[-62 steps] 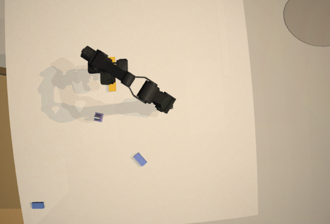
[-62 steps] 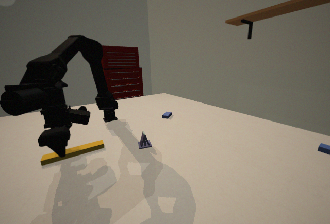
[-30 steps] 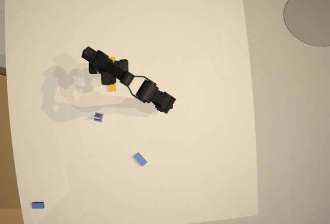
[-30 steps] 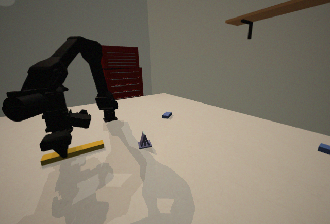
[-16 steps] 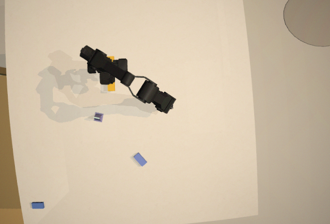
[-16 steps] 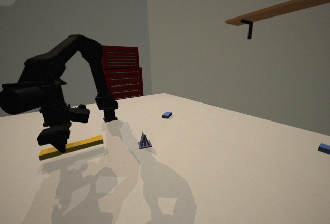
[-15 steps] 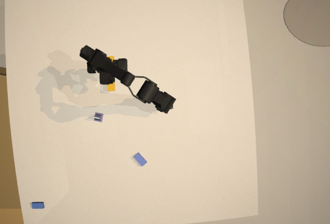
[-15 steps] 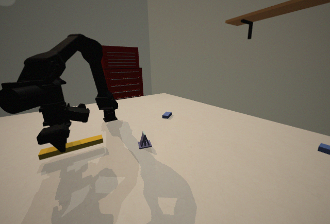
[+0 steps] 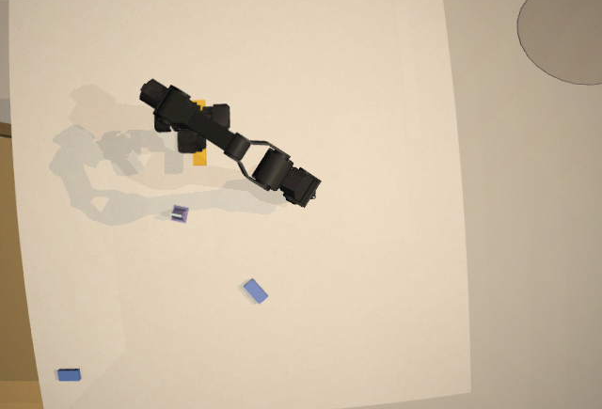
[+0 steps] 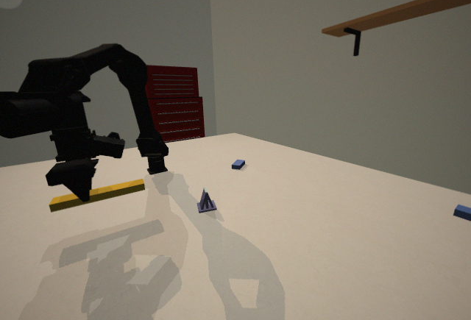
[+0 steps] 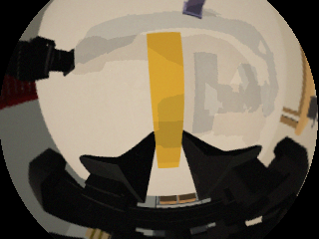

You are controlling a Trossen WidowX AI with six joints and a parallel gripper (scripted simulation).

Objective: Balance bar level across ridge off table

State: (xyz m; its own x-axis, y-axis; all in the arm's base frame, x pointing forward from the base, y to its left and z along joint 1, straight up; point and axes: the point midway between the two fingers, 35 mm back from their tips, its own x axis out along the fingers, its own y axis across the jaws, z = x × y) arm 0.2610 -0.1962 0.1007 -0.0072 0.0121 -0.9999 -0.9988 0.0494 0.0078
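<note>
My gripper tip is 90 mm short of the purple ridge, 240 mm to the right of it and 40 mm above it. The rest, counted from my gripper tip: yellow bar 30 mm to the left.
</note>
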